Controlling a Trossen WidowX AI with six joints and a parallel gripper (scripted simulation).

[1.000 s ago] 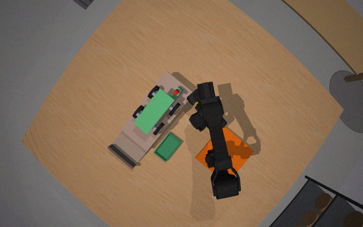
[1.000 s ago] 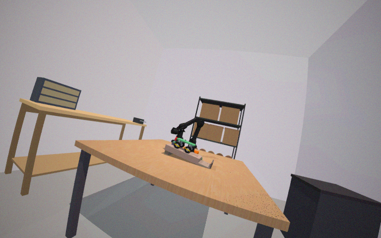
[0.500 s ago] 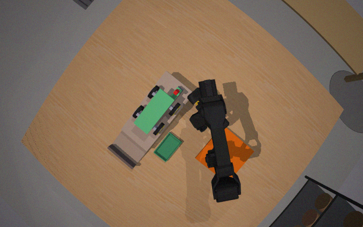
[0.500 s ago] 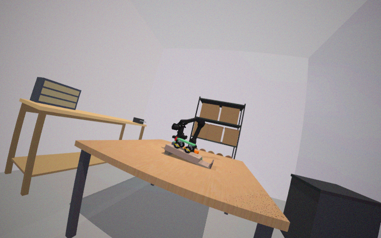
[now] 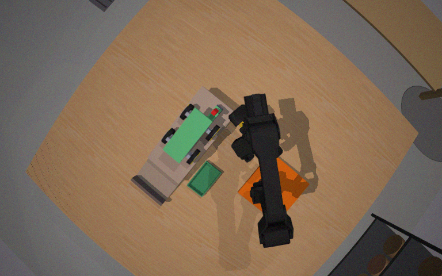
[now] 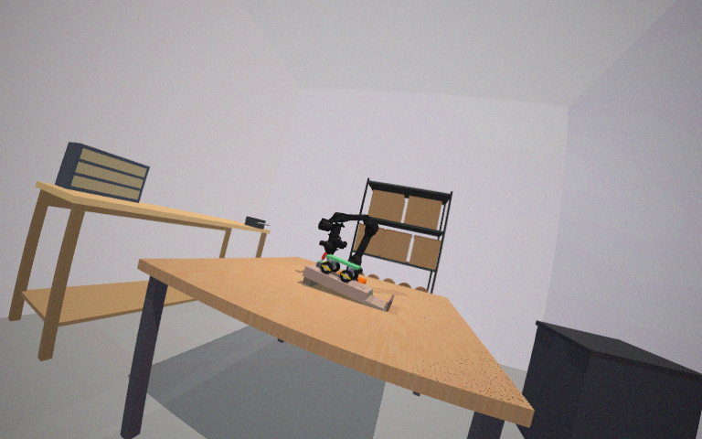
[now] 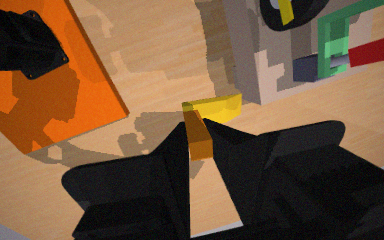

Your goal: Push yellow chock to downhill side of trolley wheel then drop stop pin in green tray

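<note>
Now: the green tray 230 mm to the left of my gripper tip, 130 mm below it and 40 mm ahead of it. Also, from my gripper tip: yellow chock (20 mm ahead, 10 mm below); then red-headed stop pin (140 mm ahead, 10 mm to the left, 10 mm above); then green-topped trolley (170 mm ahead, 120 mm to the left, 10 mm below).
</note>
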